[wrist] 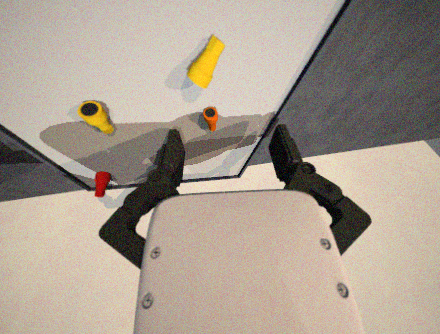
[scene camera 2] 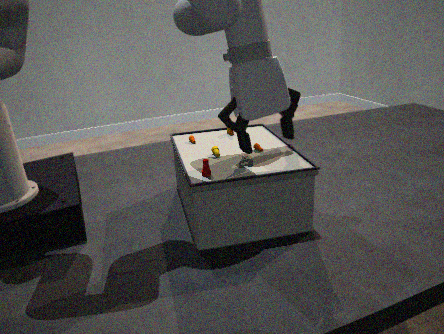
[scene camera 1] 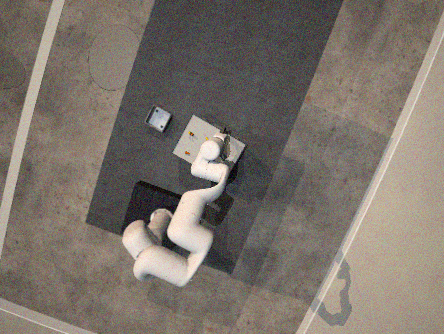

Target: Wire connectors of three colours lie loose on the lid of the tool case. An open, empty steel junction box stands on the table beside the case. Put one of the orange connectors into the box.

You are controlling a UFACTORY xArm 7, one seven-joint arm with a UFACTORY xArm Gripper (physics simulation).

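Frame: origin at the arm's base, x ahead, y left, z up, level; centimetres.
Seen in the pictures: gripper, fingertip midpoint: (wrist: 227, 138) (scene camera 2: 268, 145); arm's base at its link origin: (scene camera 2: 7, 198) (scene camera 1: 162, 219).
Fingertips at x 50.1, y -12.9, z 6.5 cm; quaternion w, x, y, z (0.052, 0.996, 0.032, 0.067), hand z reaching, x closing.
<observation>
Pixels of each thing's top centre, then the offset from my fingertips to it.
- tool case lid at its top centre: (wrist: 159, 98) (scene camera 2: 236, 147) (scene camera 1: 209, 147) dx -5.0, dy +4.1, dz -0.9 cm
- small orange connector at its top centre: (wrist: 212, 127) (scene camera 2: 258, 144) dx -1.4, dy +1.6, dz -0.1 cm
- steel junction box at its top centre: (scene camera 1: 157, 118) dx -1.7, dy +34.5, dz -9.7 cm
- red connector at its top centre: (wrist: 99, 196) (scene camera 2: 205, 159) dx -14.4, dy -6.0, dz +1.5 cm
- orange-yellow connector at its top centre: (scene camera 2: 230, 124) (scene camera 1: 191, 134) dx -2.2, dy +14.0, dz +1.0 cm
The gripper (scene camera 2: 267, 144) (wrist: 228, 130) is open and empty, fingers wide, above the tool case lid (scene camera 1: 200, 125) (scene camera 2: 295, 162) (wrist: 125, 50). A small orange connector (scene camera 2: 258, 147) (wrist: 210, 118) lies on the lid near the case edge. In the wrist view it shows between the fingers' lines, just beyond the tips and nearer the left finger. Another orange connector (scene camera 1: 187, 152) (scene camera 2: 192, 140) lies at another edge of the lid. The steel junction box (scene camera 1: 160, 119) stands open and empty on the table beside the case. The arm hides part of the lid in scene camera 1.
Two yellow connectors (wrist: 206, 62) (wrist: 96, 116) lie on the lid beyond and left of the fingers. A red connector (scene camera 2: 206, 169) (wrist: 102, 183) stands near a lid corner. An orange-yellow connector (scene camera 1: 191, 134) (scene camera 2: 230, 131) lies on the side toward the box. The arm's dark base (scene camera 2: 45, 185) stands beside the case.
</observation>
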